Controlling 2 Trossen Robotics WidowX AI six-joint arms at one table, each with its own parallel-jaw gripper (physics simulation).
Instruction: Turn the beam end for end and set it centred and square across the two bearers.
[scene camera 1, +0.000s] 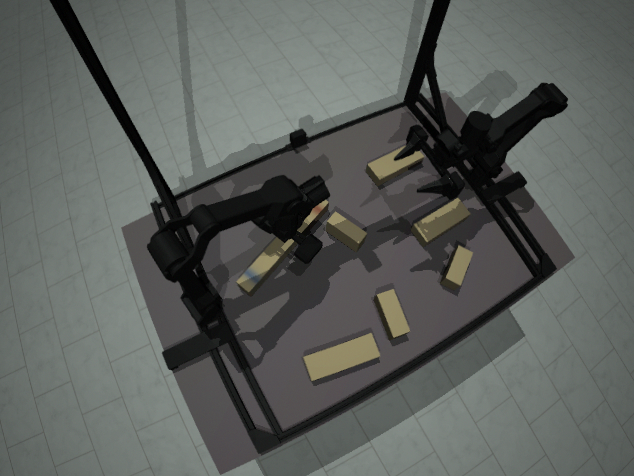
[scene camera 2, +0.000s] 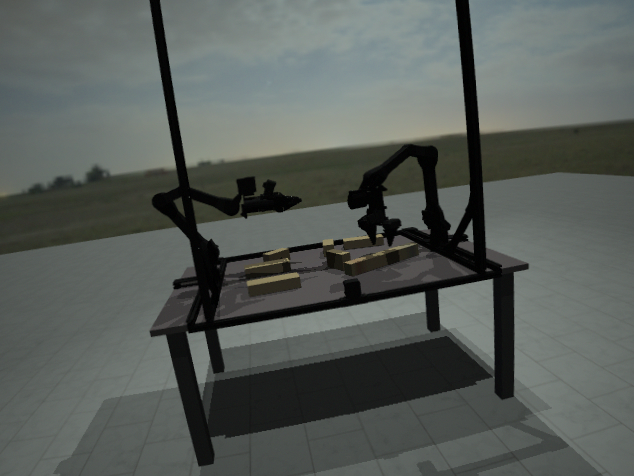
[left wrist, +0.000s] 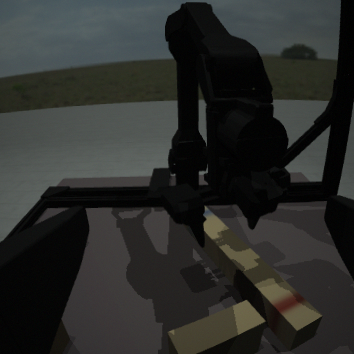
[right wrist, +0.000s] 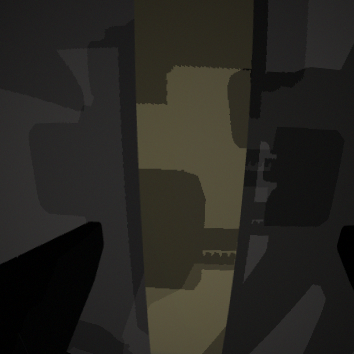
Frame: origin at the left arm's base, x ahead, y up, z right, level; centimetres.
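Seen in the pictures: left gripper, fingertip midpoint: (scene camera 1: 405, 174) (scene camera 2: 300, 199) (left wrist: 208, 213); right gripper, fingertip midpoint: (scene camera 1: 284, 243) (scene camera 2: 381, 245) (left wrist: 226, 236) (right wrist: 224, 237); left arm's base at its link origin: (scene camera 1: 479, 176); right arm's base at its link origin: (scene camera 1: 206, 311) (scene camera 2: 439, 244).
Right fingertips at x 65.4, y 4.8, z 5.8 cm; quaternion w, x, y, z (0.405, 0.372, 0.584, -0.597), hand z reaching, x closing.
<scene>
Offsets run from my right fingertips to a thing's top centre.
The long beam @(dx -0.5, dy -2.3, dz +1.7 cm) (scene camera 1: 263, 263) (scene camera 2: 368, 262) (left wrist: 240, 257) (right wrist: 190, 150) lies slantwise on the table, its blue band toward the lower left and its red band toward the upper right in scene camera 1. My right gripper (scene camera 2: 382, 242) (left wrist: 226, 236) (right wrist: 224, 237) is open and empty, pointing down over the beam's middle; its fingertips are hidden in scene camera 1. My left gripper (scene camera 1: 407, 174) (scene camera 2: 300, 200) is open and empty, high above two roughly parallel blocks, a farther one @(dx -42.4, dy -2.9, dz +10.1 cm) (scene camera 1: 381, 170) (scene camera 2: 273, 284) and a nearer one @(dx -43.6, dy -2.9, dz -12.9 cm) (scene camera 1: 442, 220) (scene camera 2: 267, 267), which look like the bearers.
A short block @(dx -16.6, dy -0.4, dz -3.3 cm) (scene camera 1: 346, 230) (scene camera 2: 337, 258) (left wrist: 217, 325) lies close beside the beam's red end. Other plain blocks @(dx +0.8, dy -2.9, dz -32.0 cm) (scene camera 1: 341, 356) @(dx -15.7, dy -1.7, dz -28.8 cm) (scene camera 1: 392, 312) @(dx -39.0, dy -1.7, dz -26.8 cm) (scene camera 1: 457, 266) lie toward the lower edge in scene camera 1. Black frame rails (scene camera 1: 409, 366) border the table, with uprights at its corners.
</scene>
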